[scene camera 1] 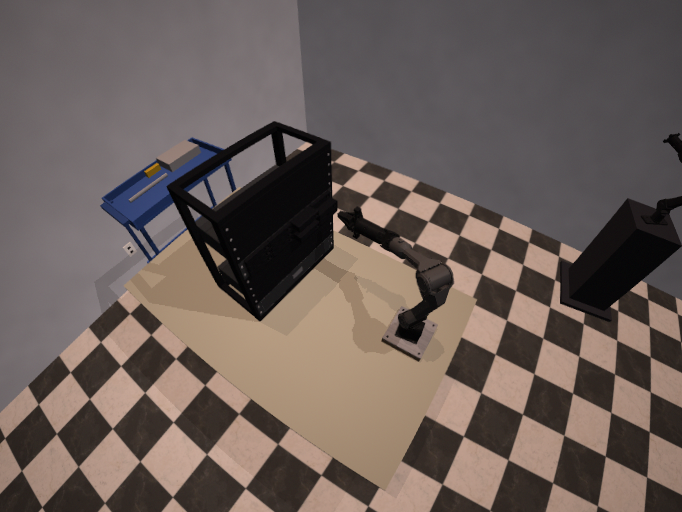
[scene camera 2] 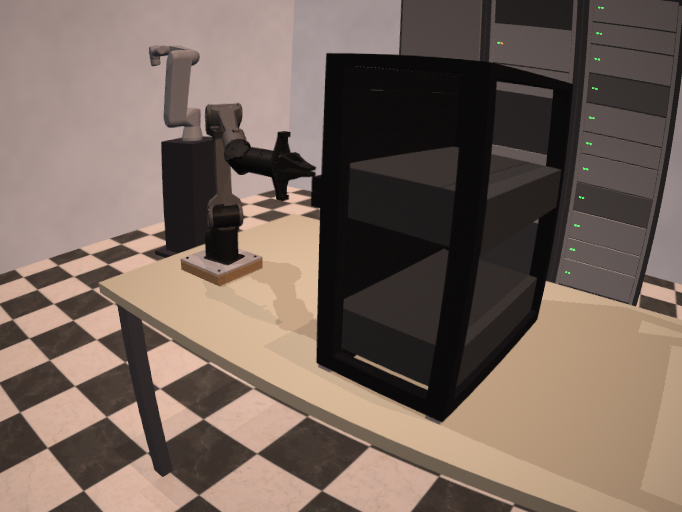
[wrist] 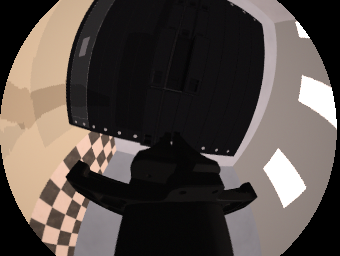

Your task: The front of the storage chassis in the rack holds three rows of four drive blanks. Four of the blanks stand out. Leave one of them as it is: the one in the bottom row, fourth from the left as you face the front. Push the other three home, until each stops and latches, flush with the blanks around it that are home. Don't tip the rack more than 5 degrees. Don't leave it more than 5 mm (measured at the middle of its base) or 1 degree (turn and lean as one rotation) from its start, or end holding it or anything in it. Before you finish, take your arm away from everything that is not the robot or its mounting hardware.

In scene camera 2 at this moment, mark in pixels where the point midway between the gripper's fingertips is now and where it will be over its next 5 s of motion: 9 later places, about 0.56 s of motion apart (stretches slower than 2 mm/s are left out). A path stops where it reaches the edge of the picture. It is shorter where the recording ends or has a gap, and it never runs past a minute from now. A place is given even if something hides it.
My gripper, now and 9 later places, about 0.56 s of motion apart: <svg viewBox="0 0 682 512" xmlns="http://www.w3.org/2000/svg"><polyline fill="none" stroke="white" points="312,171 318,173 331,177 337,179 349,181 367,185 370,186 374,187 375,187 376,187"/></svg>
